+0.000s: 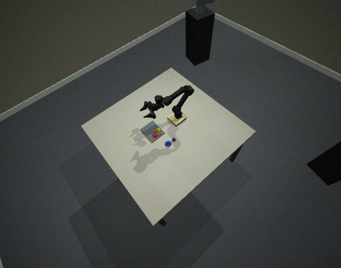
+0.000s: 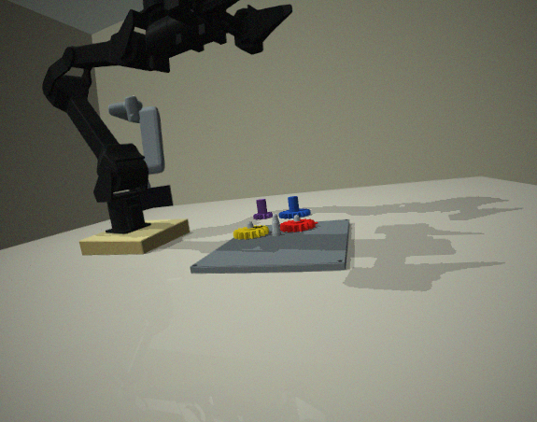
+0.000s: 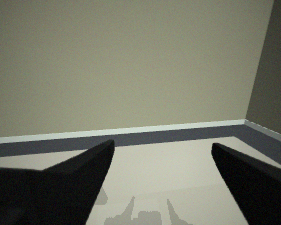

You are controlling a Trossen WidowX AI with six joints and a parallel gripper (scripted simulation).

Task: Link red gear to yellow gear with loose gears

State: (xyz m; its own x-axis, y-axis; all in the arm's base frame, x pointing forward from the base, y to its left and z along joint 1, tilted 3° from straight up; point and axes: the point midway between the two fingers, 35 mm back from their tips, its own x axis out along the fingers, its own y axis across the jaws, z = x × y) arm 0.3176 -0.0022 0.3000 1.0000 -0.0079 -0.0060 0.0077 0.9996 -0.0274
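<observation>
My gripper tip is 300 mm above the purple gear, 220 mm to the right of it and 190 mm past it. The rest, counted from my gripper tip: yellow gear: 300 mm below, 110 mm behind, 40 mm to the left; red gear: 300 mm below, 80 mm to the left, 50 mm behind; red arrow: 300 mm below, 120 mm to the left, 50 mm behind.
</observation>
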